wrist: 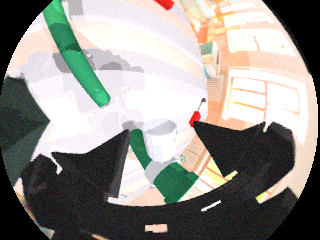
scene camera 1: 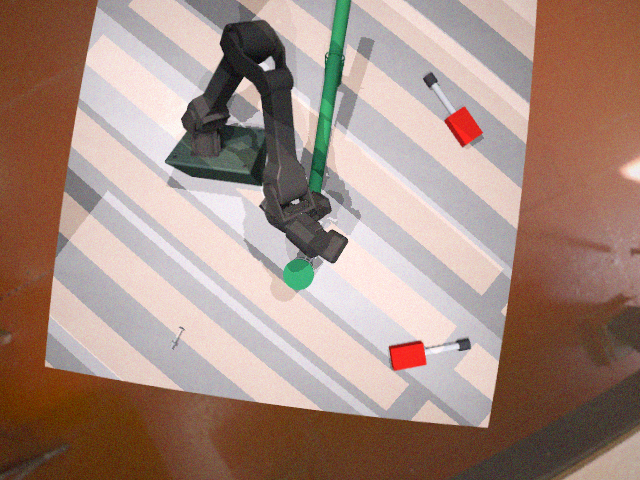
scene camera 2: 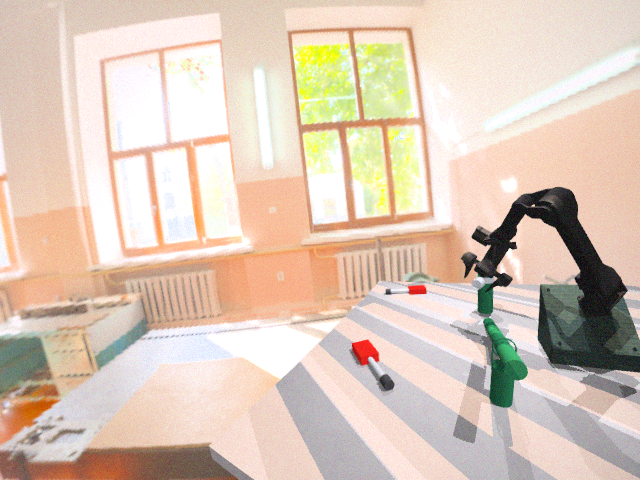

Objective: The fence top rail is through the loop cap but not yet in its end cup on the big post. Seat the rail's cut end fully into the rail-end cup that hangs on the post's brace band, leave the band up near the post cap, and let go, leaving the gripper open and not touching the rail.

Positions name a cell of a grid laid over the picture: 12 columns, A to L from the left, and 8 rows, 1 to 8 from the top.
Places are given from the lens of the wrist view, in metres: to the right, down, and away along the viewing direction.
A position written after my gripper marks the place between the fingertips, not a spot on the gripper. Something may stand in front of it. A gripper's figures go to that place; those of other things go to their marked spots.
my gripper (wrist: G5): 0.01, 0.01, 0.10
big post (wrist: G7): 0.02, 0.08, 0.08
rail-end cup (wrist: F5): 0.00, 0.01, 0.07
The marked spots on the rail-end cup and the big post are 0.07 m apart.
